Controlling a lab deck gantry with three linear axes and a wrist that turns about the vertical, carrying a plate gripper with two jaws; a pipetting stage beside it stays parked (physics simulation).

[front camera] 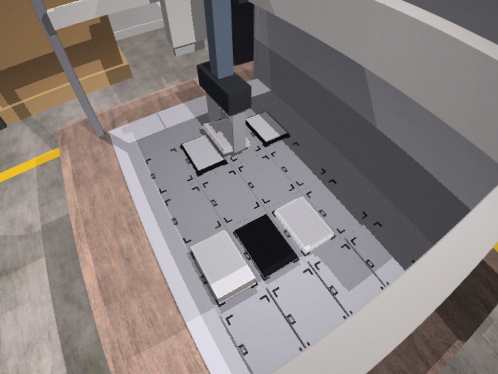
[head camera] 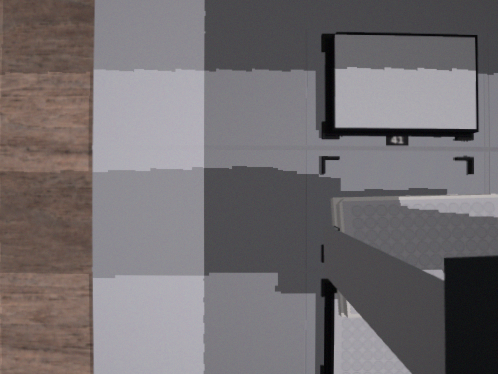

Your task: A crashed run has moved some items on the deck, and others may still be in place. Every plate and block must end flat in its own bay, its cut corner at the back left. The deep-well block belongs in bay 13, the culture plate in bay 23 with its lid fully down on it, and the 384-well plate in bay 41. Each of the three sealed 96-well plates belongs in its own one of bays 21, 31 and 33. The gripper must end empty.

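Seen in the pictures: gripper, fingertip midpoint: (front camera: 226, 135) (head camera: 419, 247); robot's base at its link origin: (front camera: 147, 161).
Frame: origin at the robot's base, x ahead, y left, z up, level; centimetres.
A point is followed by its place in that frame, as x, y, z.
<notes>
The tilted 96-well plate (front camera: 215, 137) @[6.9, 19.2, 5.1] (head camera: 425, 230) @[6.1, 24.5, 4.3], cream-edged, lies at bay 31, its side toward bay 21 raised over the white-topped, black-sided plate (front camera: 202, 152) @[6.8, 14.8, 1.5] (head camera: 367, 345) @[3.2, 14.5, 1.4] in bay 21. My gripper (front camera: 228, 135) @[6.2, 23.1, 3.4] has its jaws down at this plate's back and front ends; whether they clamp it is not visible. A smooth-topped, black-sided plate (front camera: 267, 127) @[7.3, 36.3, 1.4] (head camera: 405, 100) @[6.3, 34.8, 1.4] lies flat in bay 41. A tall white block (front camera: 223, 265) @[40.0, 4.3, 4.2] stands in bay 13, a black plate (front camera: 265, 245) @[39.7, 14.6, 1.6] in bay 23, and a white plate (front camera: 303, 223) @[39.5, 25.3, 1.4] in bay 33. Lid and cut corners are not clearly distinguishable.
The parked pipetting stage (front camera: 181, 25) hangs behind the deck. A grey post (front camera: 75, 80) @[-20.7, -9.8, 20.1] rises at the back left. A large pale beam (front camera: 400, 45) crosses the upper right of the front view. Black corner marks outline the bays. The wooden table edge (front camera: 90, 210) @[7.5, -19.3, -1.0] (head camera: 45, 225) @[-25.3, 24.0, -1.0] borders the deck.
</notes>
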